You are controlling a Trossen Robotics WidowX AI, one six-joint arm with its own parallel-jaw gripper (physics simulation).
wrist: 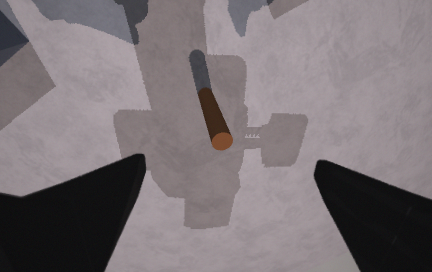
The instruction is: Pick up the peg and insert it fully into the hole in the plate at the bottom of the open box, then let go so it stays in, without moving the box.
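The brown peg stands upright on the light surface, near the middle of the wrist view, with its orange-brown round end facing the camera. My gripper is open and empty, with one black finger on each side at the lower left and lower right. The peg's top shows between the two fingers, a little above the line of their tips in the view, and touches neither. A dark corner of the box shows at the upper left edge. The plate and its hole do not show.
The arm's shadow falls across the light surface around the peg. Dark blue-grey patches, seemingly shadow or reflection, lie along the top. A brownish-grey shadow lies at the left, beside the box corner.
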